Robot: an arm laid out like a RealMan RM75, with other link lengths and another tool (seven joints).
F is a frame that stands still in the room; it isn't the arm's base.
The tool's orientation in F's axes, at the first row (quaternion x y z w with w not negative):
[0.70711, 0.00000, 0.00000, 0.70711]
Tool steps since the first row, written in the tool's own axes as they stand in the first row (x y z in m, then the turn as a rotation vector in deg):
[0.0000, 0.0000, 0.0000, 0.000, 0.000, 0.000]
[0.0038, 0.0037, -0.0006, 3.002, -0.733, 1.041]
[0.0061, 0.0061, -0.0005, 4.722, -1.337, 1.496]
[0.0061, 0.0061, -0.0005, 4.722, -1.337, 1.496]
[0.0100, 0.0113, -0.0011, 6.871, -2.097, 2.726]
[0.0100, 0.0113, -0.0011, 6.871, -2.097, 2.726]
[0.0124, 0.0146, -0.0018, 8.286, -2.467, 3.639]
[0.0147, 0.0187, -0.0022, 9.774, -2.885, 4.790]
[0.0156, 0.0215, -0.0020, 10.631, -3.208, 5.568]
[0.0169, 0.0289, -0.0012, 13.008, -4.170, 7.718]
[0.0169, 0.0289, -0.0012, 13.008, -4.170, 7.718]
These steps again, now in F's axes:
[0.0000, 0.0000, 0.0000, 0.000, 0.000, 0.000]
[0.0038, 0.0006, 0.0037, 3.002, -1.041, -0.733]
[0.0061, 0.0005, 0.0061, 4.722, -1.496, -1.337]
[0.0061, 0.0005, 0.0061, 4.722, -1.496, -1.337]
[0.0100, 0.0011, 0.0113, 6.871, -2.726, -2.097]
[0.0100, 0.0011, 0.0113, 6.871, -2.726, -2.097]
[0.0124, 0.0018, 0.0146, 8.286, -3.639, -2.467]
[0.0147, 0.0022, 0.0187, 9.774, -4.790, -2.885]
[0.0156, 0.0020, 0.0215, 10.631, -5.568, -3.208]
[0.0169, 0.0012, 0.0289, 13.008, -7.718, -4.170]
[0.0169, 0.0012, 0.0289, 13.008, -7.718, -4.170]

